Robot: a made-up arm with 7 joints.
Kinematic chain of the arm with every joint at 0, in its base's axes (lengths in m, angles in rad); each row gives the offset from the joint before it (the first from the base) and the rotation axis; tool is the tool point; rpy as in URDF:
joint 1: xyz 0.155 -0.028 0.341 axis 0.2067 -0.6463 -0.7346
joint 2: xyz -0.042 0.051 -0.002 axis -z
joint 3: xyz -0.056 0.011 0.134 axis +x
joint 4: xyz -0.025 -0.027 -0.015 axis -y
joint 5: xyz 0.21 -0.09 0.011 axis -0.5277 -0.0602 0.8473
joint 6: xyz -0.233 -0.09 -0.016 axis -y
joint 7: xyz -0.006 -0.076 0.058 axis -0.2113 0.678 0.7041
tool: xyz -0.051 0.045 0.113 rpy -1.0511 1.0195 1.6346
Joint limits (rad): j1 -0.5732..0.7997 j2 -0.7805..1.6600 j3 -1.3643..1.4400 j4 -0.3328..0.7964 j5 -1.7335..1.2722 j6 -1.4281..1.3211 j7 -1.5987..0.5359
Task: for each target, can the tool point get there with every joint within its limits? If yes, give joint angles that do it. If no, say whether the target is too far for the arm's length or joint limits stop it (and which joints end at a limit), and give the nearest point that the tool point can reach.
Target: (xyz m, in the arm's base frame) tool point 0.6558 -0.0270 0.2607
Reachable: no: joint limits stop it (at a limit: joint 1, joint 2, joint 4, joint 5, joint 6) | nearest point 0.6051 -0.1015 0.2958 | short by 0.097 m
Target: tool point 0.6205 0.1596 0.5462
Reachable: no: joint limits stop it (at a limit: joint 1, joint 2, joint 4, joint 5) | nearest point 0.5274 0.0449 0.5700 | short by 0.150 m
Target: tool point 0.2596 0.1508 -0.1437
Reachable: no: joint limits stop it (at a limit: joint 1, joint 2, joint 3, joint 6) | nearest point 0.2042 0.1415 -0.0442 | short by 0.114 m
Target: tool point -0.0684 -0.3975 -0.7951
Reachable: no: too far | nearest point 0.0252 -0.1395 -0.0619 | short by 0.783 m
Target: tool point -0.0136 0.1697 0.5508
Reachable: yes | joints -0.1619 0.1708 -1.1535 -0.1535 -0.8957 0.0198 -1.2659
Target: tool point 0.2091 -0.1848 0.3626
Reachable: yes | joints -0.1703 -0.5420 1.0147 -0.1868 -0.2505 -0.5825 0.0496
